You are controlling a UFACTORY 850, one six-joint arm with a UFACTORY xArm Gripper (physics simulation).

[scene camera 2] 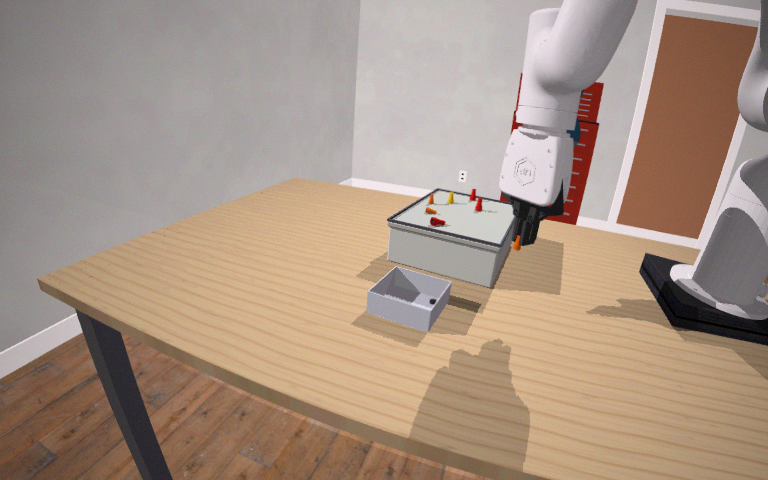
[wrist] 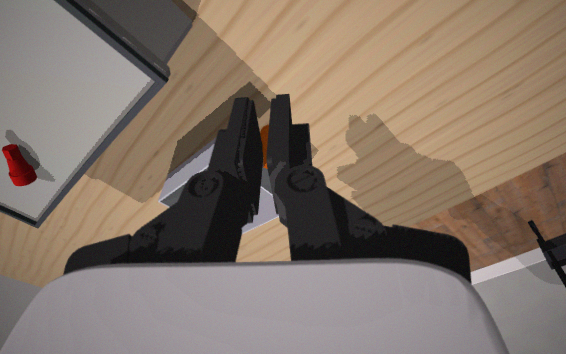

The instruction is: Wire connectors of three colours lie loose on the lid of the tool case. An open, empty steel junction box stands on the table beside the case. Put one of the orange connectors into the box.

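Observation:
My gripper (scene camera 2: pixel 525 241) (wrist: pixel 267 124) is shut on an orange connector (scene camera 2: pixel 517 243) (wrist: pixel 265 145), which sticks out below the fingertips beside the case's right end in the scene view. The steel junction box (scene camera 2: pixel 398 311) (wrist: pixel 191 172) stands open on the table in front of the case; the fingers partly cover it in the wrist view. On the lid of the tool case (scene camera 2: pixel 438 255) (wrist: pixel 70 75) are an upright orange connector (scene camera 2: pixel 431 199), a lying orange one (scene camera 2: pixel 431 211), a yellow one (scene camera 2: pixel 450 198) and red ones (scene camera 2: pixel 472 195) (scene camera 2: pixel 479 204) (scene camera 2: pixel 436 221).
The wooden table (scene camera 2: pixel 254 271) (wrist: pixel 400 65) carries the case and the box. The case's raised lid edge (scene camera 2: pixel 447 233) lies between the lid's connectors and the box. The robot's base (scene camera 2: pixel 719 294) is at the right. A red cabinet (scene camera 2: pixel 586 164) stands behind the arm.

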